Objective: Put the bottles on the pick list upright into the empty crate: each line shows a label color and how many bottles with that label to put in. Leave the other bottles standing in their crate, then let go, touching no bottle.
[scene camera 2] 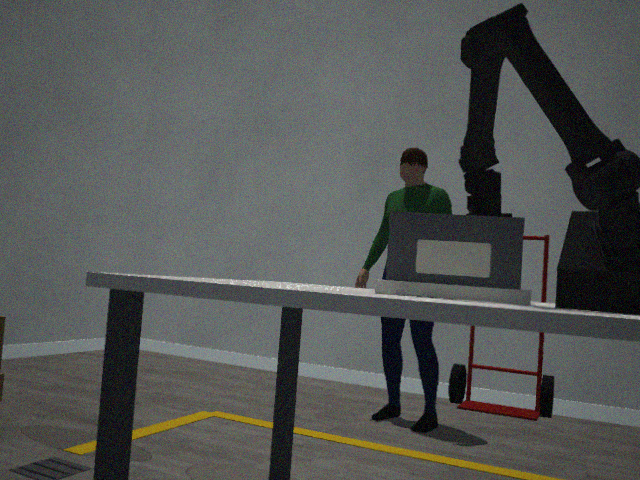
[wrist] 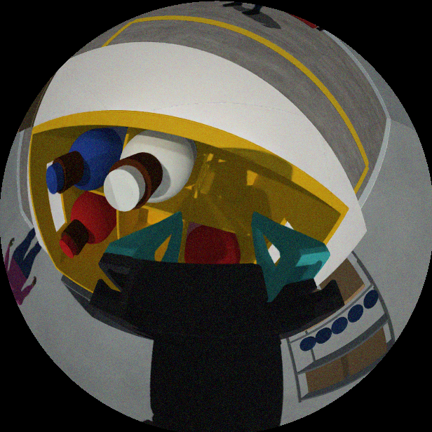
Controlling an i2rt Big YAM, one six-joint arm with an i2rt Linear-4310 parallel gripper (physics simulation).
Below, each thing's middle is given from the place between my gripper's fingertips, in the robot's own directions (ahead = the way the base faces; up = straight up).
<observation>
Right now my hand is 160 mm short of the blue bottle (wrist: 86, 164) and 40 mm above it.
</observation>
